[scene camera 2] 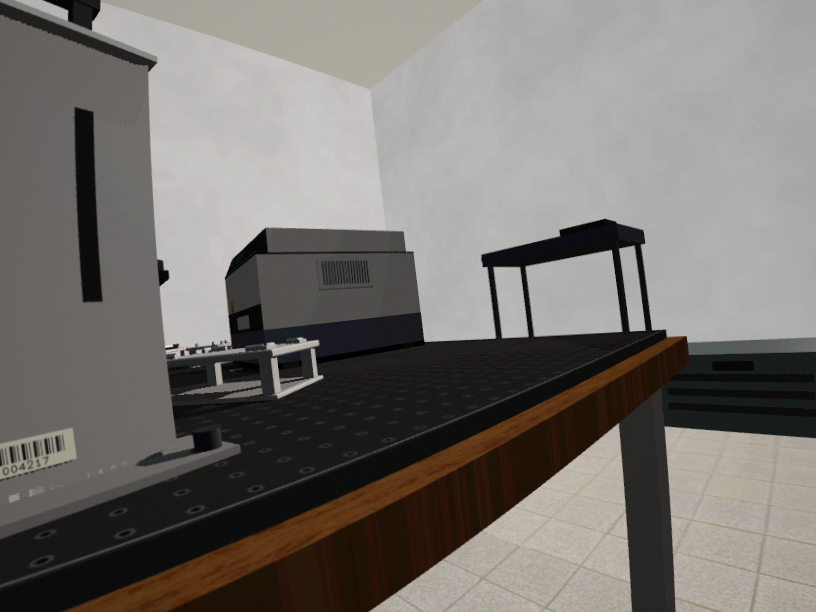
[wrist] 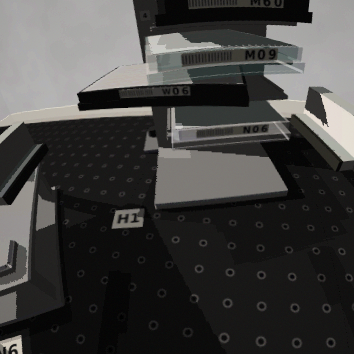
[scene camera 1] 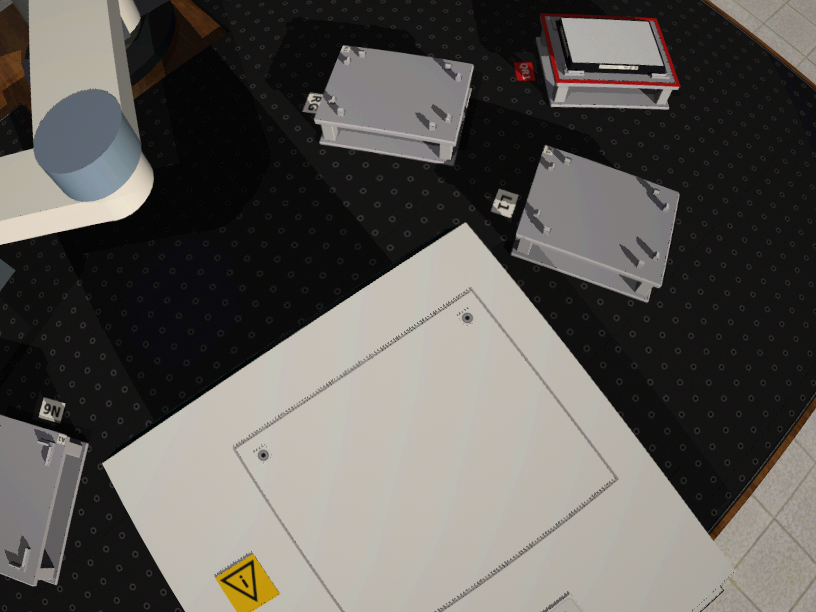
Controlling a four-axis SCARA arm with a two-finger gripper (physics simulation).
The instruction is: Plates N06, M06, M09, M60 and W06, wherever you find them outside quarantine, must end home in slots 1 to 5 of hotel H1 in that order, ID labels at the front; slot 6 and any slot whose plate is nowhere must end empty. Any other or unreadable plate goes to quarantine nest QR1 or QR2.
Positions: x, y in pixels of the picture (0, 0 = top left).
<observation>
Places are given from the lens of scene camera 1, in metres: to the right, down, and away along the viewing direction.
white box top (scene camera 1: 199, 513): -0.13, 0.13, 0.39
</observation>
